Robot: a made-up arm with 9 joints. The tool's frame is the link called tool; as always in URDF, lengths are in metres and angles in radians. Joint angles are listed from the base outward. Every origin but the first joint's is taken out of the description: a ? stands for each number. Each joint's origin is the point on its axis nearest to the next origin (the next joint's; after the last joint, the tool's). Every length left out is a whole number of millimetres.
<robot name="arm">
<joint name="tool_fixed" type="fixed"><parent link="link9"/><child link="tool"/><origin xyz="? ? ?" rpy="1.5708 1.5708 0"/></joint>
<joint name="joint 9" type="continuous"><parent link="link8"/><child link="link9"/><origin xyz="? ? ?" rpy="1.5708 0 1.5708"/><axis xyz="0 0 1"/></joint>
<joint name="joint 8" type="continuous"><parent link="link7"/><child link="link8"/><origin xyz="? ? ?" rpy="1.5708 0 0"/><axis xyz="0 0 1"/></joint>
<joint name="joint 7" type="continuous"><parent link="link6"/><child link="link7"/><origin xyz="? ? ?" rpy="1.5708 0 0"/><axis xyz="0 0 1"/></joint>
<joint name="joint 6" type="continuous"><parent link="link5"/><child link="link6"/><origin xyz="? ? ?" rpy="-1.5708 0 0"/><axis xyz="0 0 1"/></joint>
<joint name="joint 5" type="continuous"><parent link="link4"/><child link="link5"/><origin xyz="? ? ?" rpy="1.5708 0 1.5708"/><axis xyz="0 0 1"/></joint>
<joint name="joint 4" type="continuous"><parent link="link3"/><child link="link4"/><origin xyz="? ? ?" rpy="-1.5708 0 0"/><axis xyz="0 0 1"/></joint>
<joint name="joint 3" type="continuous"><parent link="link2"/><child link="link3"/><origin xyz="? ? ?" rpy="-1.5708 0 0"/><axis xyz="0 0 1"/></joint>
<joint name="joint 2" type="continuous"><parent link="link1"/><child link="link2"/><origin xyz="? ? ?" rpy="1.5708 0 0"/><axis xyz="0 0 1"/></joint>
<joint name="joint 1" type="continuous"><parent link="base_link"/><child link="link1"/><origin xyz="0.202 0 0.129" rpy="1.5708 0 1.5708"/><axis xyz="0 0 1"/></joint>
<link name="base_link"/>
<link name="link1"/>
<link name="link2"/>
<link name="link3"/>
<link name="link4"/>
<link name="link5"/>
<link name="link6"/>
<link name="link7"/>
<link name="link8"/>
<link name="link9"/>
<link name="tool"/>
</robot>
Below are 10 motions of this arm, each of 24 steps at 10 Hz.
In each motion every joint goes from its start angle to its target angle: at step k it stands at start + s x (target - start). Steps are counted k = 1, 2, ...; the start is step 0. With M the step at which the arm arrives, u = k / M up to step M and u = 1 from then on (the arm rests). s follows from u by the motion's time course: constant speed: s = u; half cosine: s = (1 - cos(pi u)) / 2; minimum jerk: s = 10 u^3 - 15 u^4 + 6 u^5.
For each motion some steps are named. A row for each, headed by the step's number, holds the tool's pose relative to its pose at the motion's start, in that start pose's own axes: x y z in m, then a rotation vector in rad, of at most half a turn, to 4 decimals.
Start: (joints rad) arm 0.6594 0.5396 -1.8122 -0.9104 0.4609 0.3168 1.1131 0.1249 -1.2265
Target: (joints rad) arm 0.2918 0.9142 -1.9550 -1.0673 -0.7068 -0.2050 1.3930 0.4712 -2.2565
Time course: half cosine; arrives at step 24
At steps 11, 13, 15, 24:
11: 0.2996 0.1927 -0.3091 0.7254 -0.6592 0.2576
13: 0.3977 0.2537 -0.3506 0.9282 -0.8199 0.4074
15: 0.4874 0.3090 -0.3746 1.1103 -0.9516 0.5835
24: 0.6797 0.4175 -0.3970 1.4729 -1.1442 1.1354

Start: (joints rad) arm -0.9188 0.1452 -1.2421 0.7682 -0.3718 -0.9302 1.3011 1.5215 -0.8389
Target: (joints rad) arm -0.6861 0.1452 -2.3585 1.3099 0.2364 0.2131 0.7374 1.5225 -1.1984
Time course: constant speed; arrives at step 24
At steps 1, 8, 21, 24:
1: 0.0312 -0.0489 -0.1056 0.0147 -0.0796 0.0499
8: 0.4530 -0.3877 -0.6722 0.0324 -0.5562 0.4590
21: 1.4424 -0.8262 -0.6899 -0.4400 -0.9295 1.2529
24: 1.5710 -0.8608 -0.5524 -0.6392 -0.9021 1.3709

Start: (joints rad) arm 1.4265 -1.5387 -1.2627 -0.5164 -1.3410 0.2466 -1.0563 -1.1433 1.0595
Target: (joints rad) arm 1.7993 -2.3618 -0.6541 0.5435 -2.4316 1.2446 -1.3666 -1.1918 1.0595
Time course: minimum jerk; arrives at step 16
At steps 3, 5, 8, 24:
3: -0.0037 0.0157 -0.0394 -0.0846 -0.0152 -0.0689
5: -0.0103 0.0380 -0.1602 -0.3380 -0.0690 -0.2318
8: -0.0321 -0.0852 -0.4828 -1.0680 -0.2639 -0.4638
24: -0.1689 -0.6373 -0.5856 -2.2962 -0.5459 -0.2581

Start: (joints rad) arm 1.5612 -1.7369 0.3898 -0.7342 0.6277 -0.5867 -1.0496 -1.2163 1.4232
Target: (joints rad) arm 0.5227 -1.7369 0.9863 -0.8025 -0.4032 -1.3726 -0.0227 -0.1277 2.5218
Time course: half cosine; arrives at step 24
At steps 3, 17, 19, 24:
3: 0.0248 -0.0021 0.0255 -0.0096 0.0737 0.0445
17: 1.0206 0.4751 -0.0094 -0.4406 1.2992 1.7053
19: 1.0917 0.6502 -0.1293 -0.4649 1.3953 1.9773
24: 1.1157 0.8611 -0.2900 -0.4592 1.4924 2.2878

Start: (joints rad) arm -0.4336 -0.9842 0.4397 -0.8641 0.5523 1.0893 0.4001 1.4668 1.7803
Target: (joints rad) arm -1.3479 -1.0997 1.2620 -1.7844 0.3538 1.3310 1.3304 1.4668 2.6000
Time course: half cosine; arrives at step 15
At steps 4, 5, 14, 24:
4: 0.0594 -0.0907 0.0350 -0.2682 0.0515 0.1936
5: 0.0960 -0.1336 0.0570 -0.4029 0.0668 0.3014
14: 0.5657 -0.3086 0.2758 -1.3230 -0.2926 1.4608
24: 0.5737 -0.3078 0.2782 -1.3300 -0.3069 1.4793

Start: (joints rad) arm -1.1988 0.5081 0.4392 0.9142 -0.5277 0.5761 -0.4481 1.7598 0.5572
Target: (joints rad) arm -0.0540 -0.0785 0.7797 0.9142 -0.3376 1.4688 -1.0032 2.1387 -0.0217
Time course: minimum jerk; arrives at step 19
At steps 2, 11, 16, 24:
2: 0.0037 -0.0019 0.0177 0.0199 0.0131 0.0036
11: 0.5610 -0.5003 0.7021 1.4195 0.8024 0.1835
16: 0.8992 -0.8122 0.5796 2.1496 1.1425 0.3688
24: 0.9279 -0.8336 0.5547 2.2158 1.1710 0.3962

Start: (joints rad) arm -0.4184 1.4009 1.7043 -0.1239 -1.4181 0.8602 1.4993 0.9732 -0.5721
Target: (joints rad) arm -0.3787 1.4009 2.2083 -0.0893 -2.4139 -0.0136 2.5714 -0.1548 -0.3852
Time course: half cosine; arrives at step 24
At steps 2, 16, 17, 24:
2: -0.0025 0.0102 0.0166 0.0041 0.0225 -0.0067
16: 0.2528 -0.0970 0.7830 0.7376 0.9206 0.2421
17: 0.2829 -0.1504 0.8045 0.8232 0.9531 0.3049
24: 0.3766 -0.3511 0.8073 1.1364 0.9996 0.5750

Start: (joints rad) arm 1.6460 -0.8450 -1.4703 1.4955 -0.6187 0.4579 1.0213 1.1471 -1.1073
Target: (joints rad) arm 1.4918 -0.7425 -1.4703 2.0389 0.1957 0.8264 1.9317 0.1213 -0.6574
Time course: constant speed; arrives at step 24
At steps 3, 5, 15, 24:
3: -0.0289 -0.0761 0.1481 -0.2459 0.2600 0.0839
5: -0.0231 -0.1096 0.2523 -0.4104 0.4296 0.1444
15: 0.2216 -0.0407 0.6398 -1.2501 1.2142 0.4649
24: 0.4387 0.2235 0.5899 -2.0621 1.7839 0.6663

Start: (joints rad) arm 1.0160 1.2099 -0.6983 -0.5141 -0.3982 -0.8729 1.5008 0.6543 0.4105
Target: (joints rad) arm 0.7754 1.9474 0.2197 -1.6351 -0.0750 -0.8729 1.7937 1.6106 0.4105
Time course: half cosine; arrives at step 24
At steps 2, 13, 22, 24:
2: 0.0093 0.0090 0.0573 0.0165 0.0409 -0.0186
13: 1.2005 -0.3433 1.3019 0.2921 1.4959 -0.3538
22: 2.2627 -0.7704 0.8181 0.0627 2.6190 -0.0387
24: 2.2897 -0.7759 0.7786 0.0432 2.6593 -0.0106

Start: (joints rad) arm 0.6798 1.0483 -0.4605 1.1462 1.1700 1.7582 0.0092 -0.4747 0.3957
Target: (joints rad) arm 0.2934 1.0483 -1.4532 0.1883 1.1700 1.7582 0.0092 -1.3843 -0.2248
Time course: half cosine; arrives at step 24
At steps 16, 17, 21, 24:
16: 0.2231 0.6185 -0.4298 0.3198 -0.6101 -0.4966
17: 0.2673 0.6527 -0.4397 0.3218 -0.6355 -0.5330
21: 0.4042 0.7313 -0.4537 0.3241 -0.6898 -0.6396
24: 0.4385 0.7455 -0.4540 0.3246 -0.6987 -0.6656

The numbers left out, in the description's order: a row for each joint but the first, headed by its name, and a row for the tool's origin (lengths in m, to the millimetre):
tool: 0.054 0.087 0
joint 9: 0.576 0.046 0
joint 8: -0.011 0.046 0
joint 7: 0.373 -0.322 0
joint 6: -0.396 -0.013 0
joint 5: 0.101 -0.279 0
joint 4: 0.22 0.137 0
joint 3: 0.152 0.034 0
joint 2: 0.056 0.12 0

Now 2 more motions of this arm.
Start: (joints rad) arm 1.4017 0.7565 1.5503 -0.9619 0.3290 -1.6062 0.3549 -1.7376 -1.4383
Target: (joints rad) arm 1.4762 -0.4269 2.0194 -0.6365 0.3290 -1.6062 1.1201 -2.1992 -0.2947
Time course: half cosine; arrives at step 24
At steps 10, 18, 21, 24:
10: -0.0403 -0.2936 0.1608 -0.2996 0.0891 -0.3352
18: -0.2962 -0.5653 0.3894 -0.5748 0.0974 -0.6629
21: -0.3777 -0.6023 0.4273 -0.6372 0.0747 -0.7228
24: -0.4075 -0.6132 0.4387 -0.6604 0.0645 -0.7431

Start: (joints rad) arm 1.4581 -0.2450 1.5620 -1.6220 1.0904 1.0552 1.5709 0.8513 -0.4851
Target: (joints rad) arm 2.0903 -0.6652 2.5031 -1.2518 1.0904 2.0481 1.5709 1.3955 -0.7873
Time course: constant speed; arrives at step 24
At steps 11, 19, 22, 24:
11: 0.1174 -0.3798 0.0952 -0.4554 0.1577 0.3275
19: 0.3815 -0.6221 0.1573 -0.5292 0.2675 0.7577
22: 0.5051 -0.6800 0.1399 -0.4814 0.3235 0.9305
24: 0.5856 -0.7073 0.1099 -0.4254 0.3672 1.0421

